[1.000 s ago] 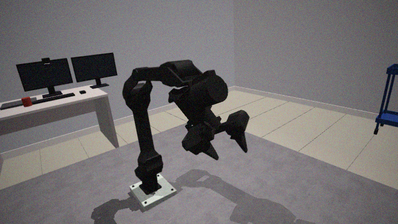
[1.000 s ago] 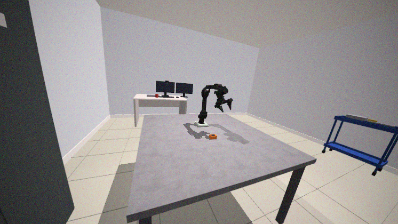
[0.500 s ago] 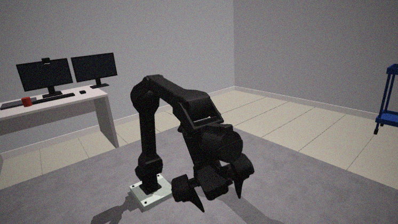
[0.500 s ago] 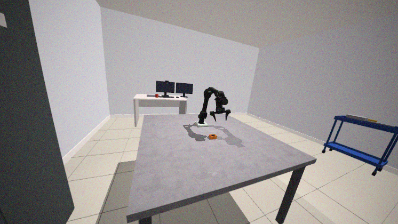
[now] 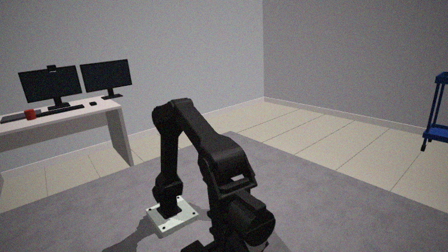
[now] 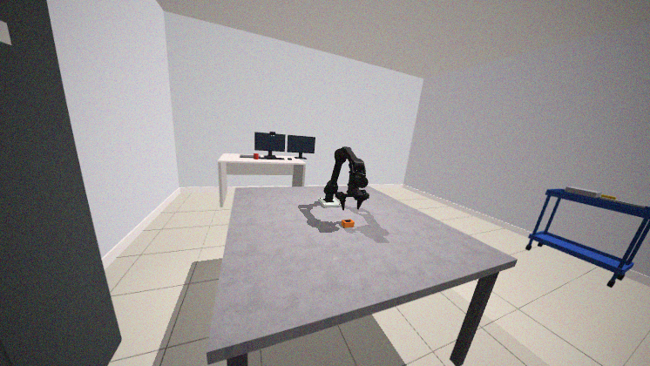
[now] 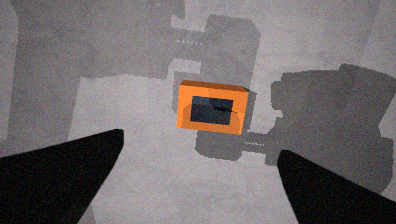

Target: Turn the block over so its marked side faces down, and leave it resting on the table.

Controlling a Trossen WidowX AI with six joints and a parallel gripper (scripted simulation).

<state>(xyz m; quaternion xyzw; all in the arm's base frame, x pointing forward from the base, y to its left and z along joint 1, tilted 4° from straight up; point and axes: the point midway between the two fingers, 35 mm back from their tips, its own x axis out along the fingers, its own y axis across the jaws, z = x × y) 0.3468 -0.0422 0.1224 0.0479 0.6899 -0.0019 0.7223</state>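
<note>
My gripper tip is 10 mm to the left of the orange block and 80 mm above it.
</note>
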